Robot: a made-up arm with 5 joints.
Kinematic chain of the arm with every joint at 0, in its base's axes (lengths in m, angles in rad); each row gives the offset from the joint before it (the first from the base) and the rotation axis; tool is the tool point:
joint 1: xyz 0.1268 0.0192 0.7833 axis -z
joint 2: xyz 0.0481 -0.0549 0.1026 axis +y
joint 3: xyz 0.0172 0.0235 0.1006 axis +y
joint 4: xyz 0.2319 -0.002 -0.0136 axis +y
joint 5: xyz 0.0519 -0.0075 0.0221 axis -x
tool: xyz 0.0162 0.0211 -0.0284
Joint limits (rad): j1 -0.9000..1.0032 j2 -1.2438..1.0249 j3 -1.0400..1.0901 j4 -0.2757..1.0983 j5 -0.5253..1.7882
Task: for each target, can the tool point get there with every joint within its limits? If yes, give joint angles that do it. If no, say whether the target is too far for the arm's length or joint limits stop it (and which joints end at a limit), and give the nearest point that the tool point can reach.
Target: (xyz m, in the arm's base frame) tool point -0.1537 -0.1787 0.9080
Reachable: no: joint limits stop it (at a limit: joint 2, joint 3, joint 4, joint 5) | nearest point -0.0814 -0.1277 1.1499 | short by 0.258 m
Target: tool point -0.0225 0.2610 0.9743
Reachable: no: joint limits stop it (at a limit: joint 1, joint 2, joint 3, joint 4, joint 5) | nearest point -0.0117 0.2208 1.1495 | short by 0.180 m
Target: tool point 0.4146 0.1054 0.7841
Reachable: yes | joints -0.4308 0.0769 0.5644 -0.0048 0.6660
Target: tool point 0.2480 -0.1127 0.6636
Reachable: yes | joints 0.7275 0.6629 0.5708 0.4023 -0.0697
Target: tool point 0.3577 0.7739 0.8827
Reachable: no: too far | nearest point 0.4089 0.3611 0.9028 | short by 0.416 m
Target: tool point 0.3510 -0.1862 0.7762
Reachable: yes | joints 0.6263 0.3574 0.1742 0.7137 0.4719
